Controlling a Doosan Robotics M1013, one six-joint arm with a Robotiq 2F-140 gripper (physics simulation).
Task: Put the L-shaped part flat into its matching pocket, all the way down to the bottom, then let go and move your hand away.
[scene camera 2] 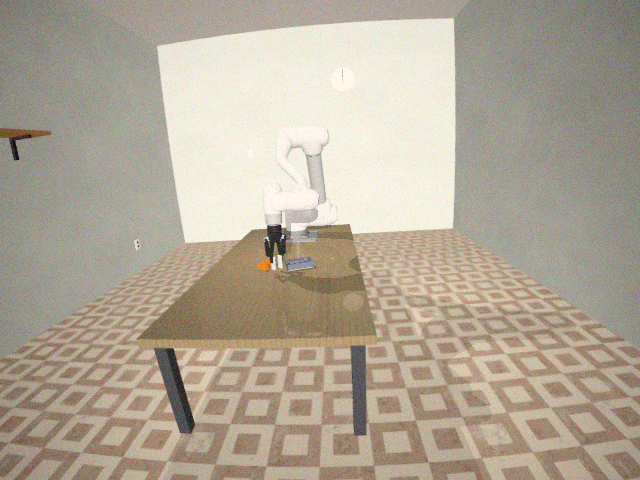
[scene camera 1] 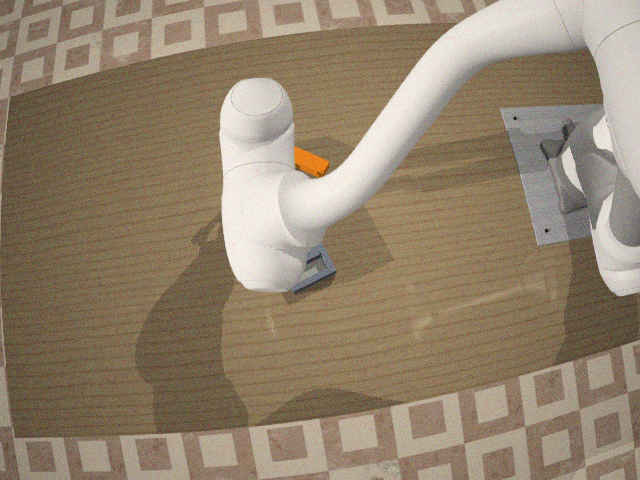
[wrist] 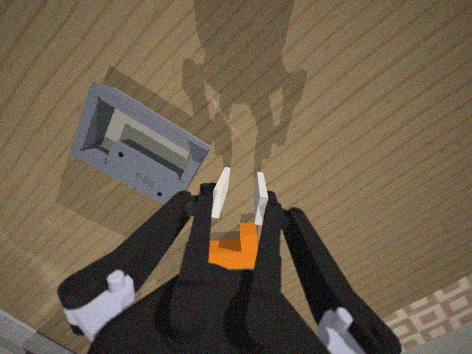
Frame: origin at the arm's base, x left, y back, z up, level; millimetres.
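Seen in the pictures: gripper, fingertip midpoint: [scene camera 2: 277, 268] [wrist: 242, 180]; arm's base, origin of the base link: [scene camera 2: 297, 236] [scene camera 1: 580, 173].
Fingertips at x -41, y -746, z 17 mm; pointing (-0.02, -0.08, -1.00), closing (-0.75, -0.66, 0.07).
Offsets run from my fingertips to a thing's top centre. Level surfaces: height alone.
The orange L-shaped part {dz +9, dx -64, dy +96 mm} [scene camera 1: 311, 162] [scene camera 2: 264, 265] [wrist: 245, 255] lies on the table, partly hidden by the arm in the first scene view and by the gripper in the wrist view. My gripper [scene camera 2: 277, 264] [wrist: 242, 180] is partly open and empty, its two white pads a short way apart. In the wrist view the part shows below the pads, between the black fingers. The grey-blue block with the pocket {dz +16, dx +112, dy +67 mm} [scene camera 1: 330, 270] [scene camera 2: 301, 266] [wrist: 140, 172] is left of the fingers in the wrist view. Its pocket is empty, with a pale floor. The gripper is hidden in the first scene view.
The wooden table {dz -21 mm} [scene camera 1: 439, 351] [scene camera 2: 248, 315] [wrist: 380, 125] bears all of this. A metal base plate [scene camera 1: 527, 170] lies under the arm's base at the right in the first scene view. The arm's forearm passes over the table near the part.
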